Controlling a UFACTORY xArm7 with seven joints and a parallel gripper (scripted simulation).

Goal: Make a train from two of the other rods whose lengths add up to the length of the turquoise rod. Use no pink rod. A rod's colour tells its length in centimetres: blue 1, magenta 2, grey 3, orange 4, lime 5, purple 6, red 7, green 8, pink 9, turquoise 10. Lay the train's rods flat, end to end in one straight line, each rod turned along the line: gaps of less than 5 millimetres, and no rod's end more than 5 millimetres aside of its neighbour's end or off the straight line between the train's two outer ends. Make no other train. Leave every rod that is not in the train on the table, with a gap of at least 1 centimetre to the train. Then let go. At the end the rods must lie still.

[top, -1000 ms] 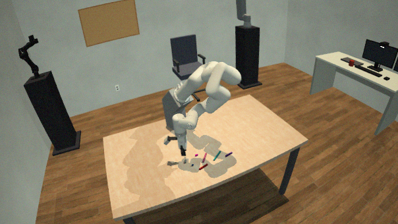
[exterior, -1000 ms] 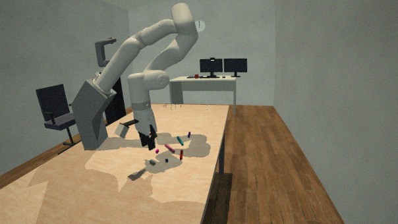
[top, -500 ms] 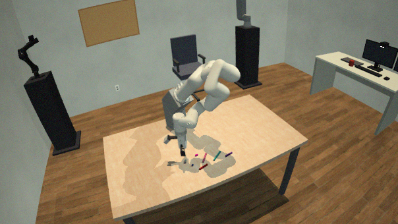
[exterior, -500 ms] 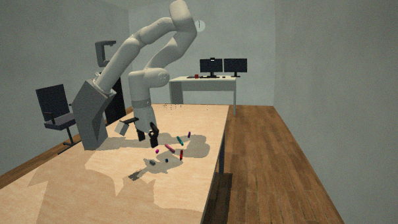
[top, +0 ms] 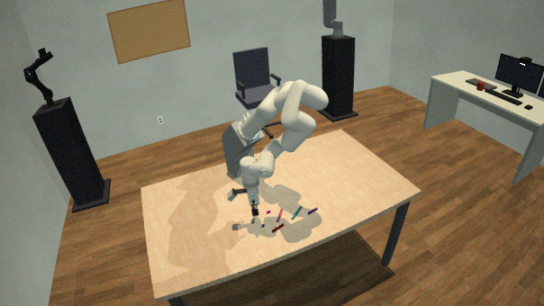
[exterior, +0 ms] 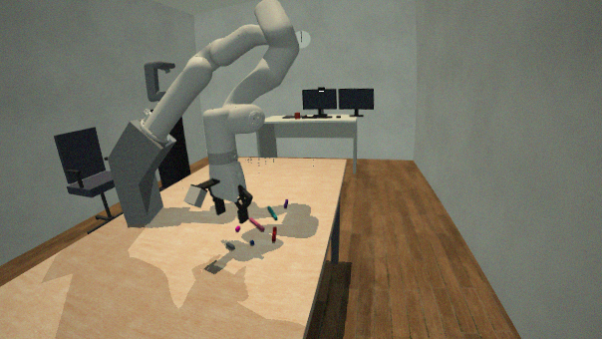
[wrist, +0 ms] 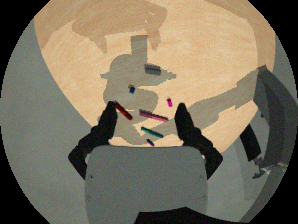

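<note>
The red rod lies 9 cm ahead of my hand, 8 cm to the left of it and 10 cm below it. Also, from my hand: tiny blue rod (4 cm ahead, 2 cm to the left, 10 cm below); then magenta rod (4 cm behind, 8 cm to the left, 10 cm below); then grey rod (2 cm behind, 1 cm to the right, 10 cm below).
</note>
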